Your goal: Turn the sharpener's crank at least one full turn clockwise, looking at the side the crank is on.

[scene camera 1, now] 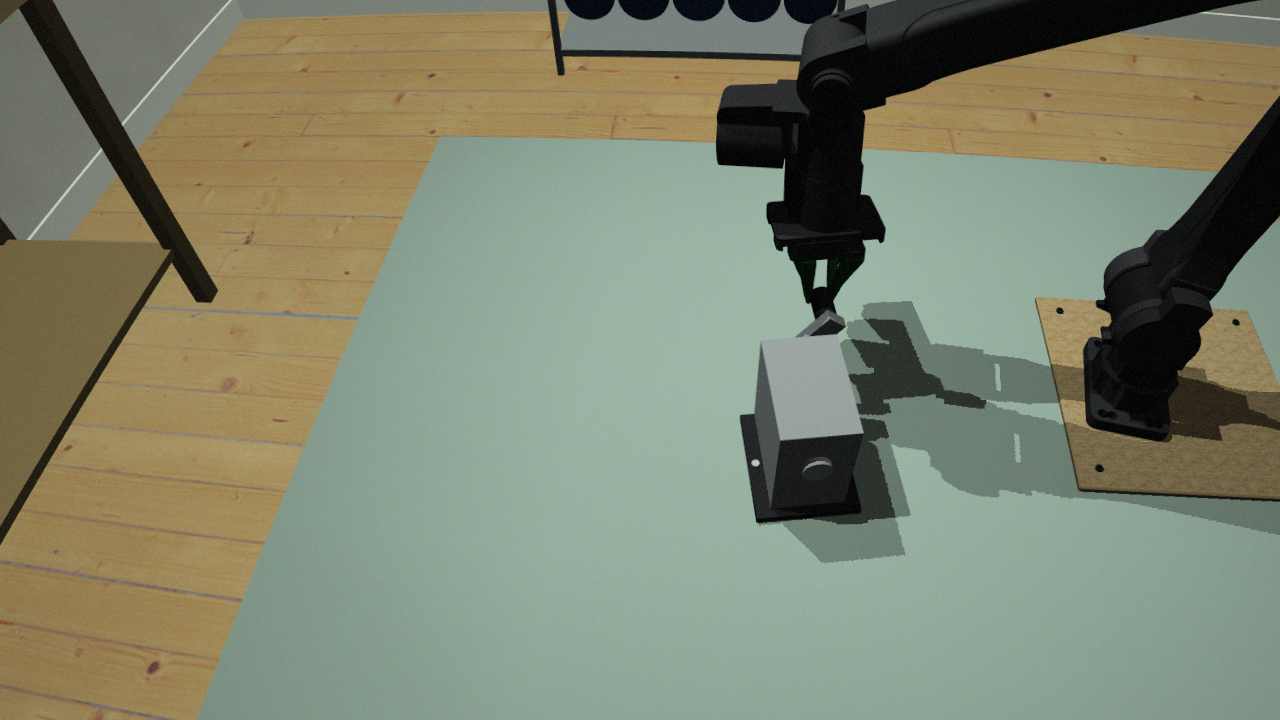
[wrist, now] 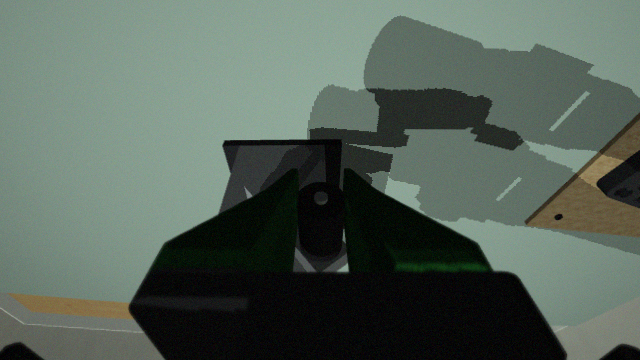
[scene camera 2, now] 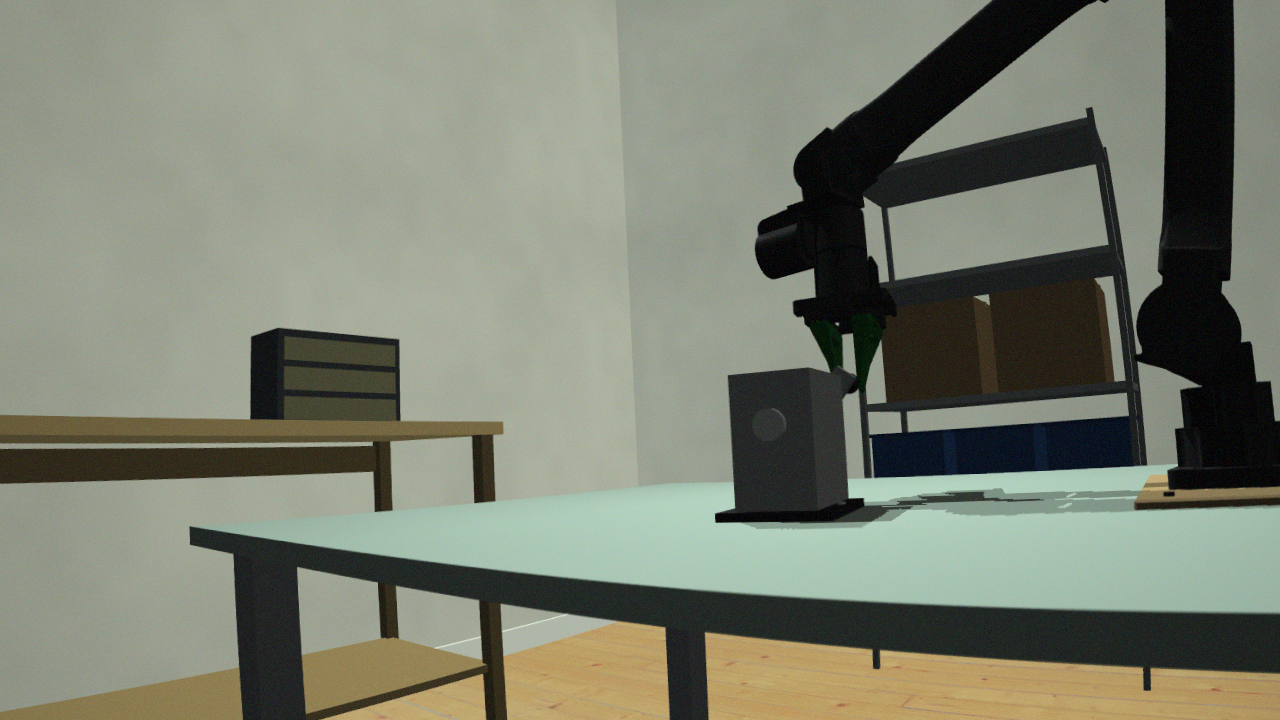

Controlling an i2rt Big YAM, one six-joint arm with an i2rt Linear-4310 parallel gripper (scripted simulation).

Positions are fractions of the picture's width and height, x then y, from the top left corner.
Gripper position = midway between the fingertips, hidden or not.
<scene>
gripper: scene camera 1 0.64, 0.42; wrist 0.50, 0.50; scene camera 2 0.66, 0.55
</scene>
